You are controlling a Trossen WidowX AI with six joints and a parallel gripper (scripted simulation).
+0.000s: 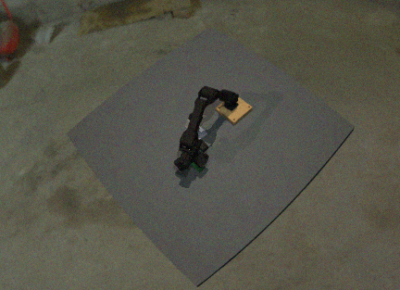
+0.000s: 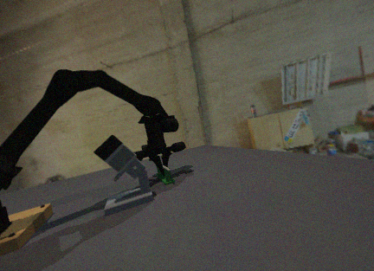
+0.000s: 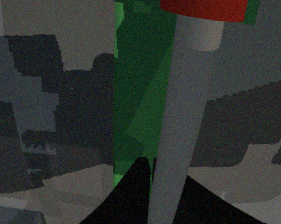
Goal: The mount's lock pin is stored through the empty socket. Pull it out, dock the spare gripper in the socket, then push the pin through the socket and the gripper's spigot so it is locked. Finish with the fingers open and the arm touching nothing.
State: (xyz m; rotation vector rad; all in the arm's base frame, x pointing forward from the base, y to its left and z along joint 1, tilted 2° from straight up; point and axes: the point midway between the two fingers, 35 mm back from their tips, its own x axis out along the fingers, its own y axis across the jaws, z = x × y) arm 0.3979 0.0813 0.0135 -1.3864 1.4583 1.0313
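Now: gripper tip 11 cm past the mount, 9 cm to the left of it and 4 cm below it. From my gripper tip the other things lie so: spare gripper 13 cm behind, 9 cm to the right, 11 cm above.
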